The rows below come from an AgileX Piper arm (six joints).
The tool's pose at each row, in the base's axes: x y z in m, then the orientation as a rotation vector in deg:
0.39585 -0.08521 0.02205 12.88 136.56 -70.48
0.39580 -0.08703 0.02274 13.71 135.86 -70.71
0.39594 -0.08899 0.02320 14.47 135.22 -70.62
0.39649 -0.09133 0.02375 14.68 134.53 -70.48
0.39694 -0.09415 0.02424 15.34 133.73 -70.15
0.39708 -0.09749 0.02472 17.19 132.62 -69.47
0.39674 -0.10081 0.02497 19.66 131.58 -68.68
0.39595 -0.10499 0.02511 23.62 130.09 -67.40
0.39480 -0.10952 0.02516 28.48 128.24 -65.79
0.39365 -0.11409 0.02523 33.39 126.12 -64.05
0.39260 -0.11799 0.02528 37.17 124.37 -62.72
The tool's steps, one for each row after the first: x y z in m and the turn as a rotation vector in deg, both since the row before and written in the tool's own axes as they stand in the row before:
-0.00017 -0.00160 0.00110 0.47 -0.19 0.69
-0.00023 -0.00143 0.00140 0.24 -0.25 0.74
-0.00063 -0.00156 0.00180 0.12 -0.52 0.45
-0.00048 -0.00182 0.00220 0.11 -0.48 0.83
-0.00019 -0.00222 0.00253 0.18 -0.33 1.78
0.00028 -0.00223 0.00248 0.22 -0.01 2.15
0.00065 -0.00286 0.00309 0.31 0.20 3.37
0.00080 -0.00319 0.00332 0.39 0.36 4.14
0.00054 -0.00325 0.00337 0.40 0.29 4.32
0.00029 -0.00282 0.00288 0.37 0.24 3.36

